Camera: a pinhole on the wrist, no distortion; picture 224 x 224 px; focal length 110.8 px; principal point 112.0 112.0 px. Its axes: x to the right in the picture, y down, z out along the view. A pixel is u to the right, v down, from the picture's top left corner.
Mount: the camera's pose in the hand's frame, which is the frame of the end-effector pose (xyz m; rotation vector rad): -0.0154 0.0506 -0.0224 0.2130 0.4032 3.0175
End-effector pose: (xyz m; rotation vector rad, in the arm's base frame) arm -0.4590 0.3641 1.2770 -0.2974 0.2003 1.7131
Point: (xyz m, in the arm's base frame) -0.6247 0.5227 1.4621
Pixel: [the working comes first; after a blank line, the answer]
In the camera's frame: -0.0882 -0.0172 0.2882

78 105
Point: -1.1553 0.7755 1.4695
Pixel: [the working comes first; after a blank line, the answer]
In the camera's frame: -0.3284 -0.4682 0.5787

49 22
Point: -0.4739 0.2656 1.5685
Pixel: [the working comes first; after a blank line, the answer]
In the camera's frame: 0.1937 0.1130 0.2268

207 167
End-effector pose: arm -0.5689 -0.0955 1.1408 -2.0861 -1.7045 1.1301
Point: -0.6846 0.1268 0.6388
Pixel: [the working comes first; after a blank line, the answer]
In the camera's frame: -0.3596 -0.0239 0.4490

23 106
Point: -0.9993 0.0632 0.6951
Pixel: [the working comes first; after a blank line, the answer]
In the camera's frame: -0.2719 0.2712 0.5559

58 166
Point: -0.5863 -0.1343 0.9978
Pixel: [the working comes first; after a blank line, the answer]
In the camera's frame: -0.0173 0.0023 0.1509

99 114
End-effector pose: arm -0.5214 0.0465 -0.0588 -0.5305 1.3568 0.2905
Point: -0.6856 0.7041 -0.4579
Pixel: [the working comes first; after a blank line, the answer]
In the camera's frame: -0.2052 -0.6133 0.3836

outside the picture
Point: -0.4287 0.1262 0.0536
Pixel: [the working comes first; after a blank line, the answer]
In the camera's frame: 0.0967 0.0958 0.1235

199 198
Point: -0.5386 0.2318 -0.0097
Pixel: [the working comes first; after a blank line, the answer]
In the camera's frame: 0.0795 -0.0683 0.1237

183 51
